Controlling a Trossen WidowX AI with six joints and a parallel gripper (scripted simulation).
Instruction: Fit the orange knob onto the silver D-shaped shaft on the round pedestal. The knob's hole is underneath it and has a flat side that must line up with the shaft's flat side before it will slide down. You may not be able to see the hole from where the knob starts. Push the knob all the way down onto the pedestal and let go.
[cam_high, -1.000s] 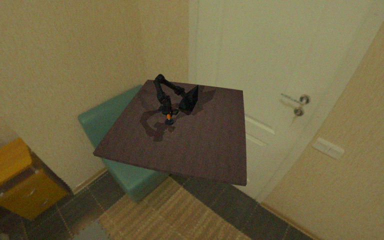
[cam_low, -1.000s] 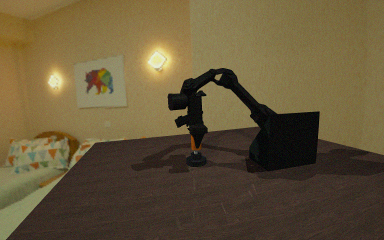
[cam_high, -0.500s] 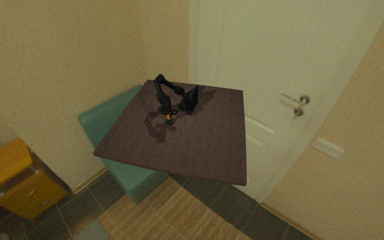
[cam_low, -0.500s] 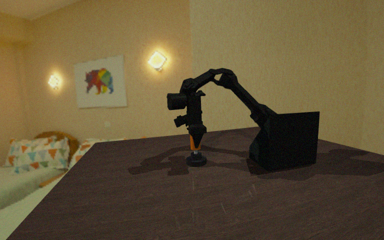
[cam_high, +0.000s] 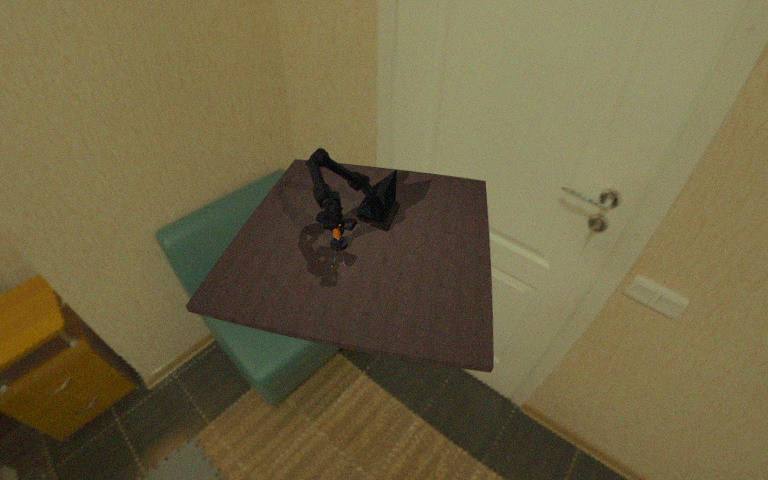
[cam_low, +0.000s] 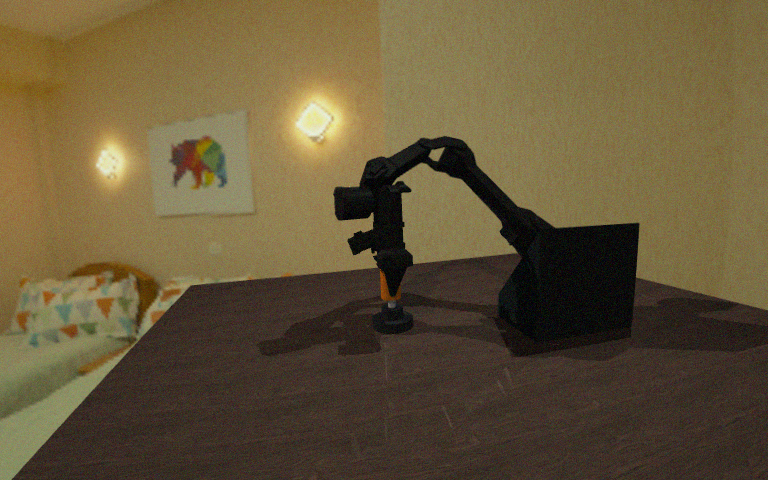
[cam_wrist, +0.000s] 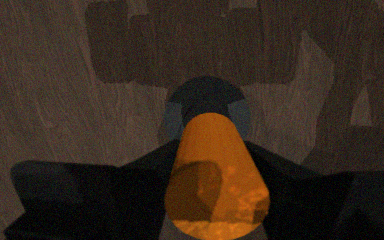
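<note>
My gripper tip is 3 cm below the orange knob. Also, from my gripper tip: round pedestal 4 cm below.
</note>
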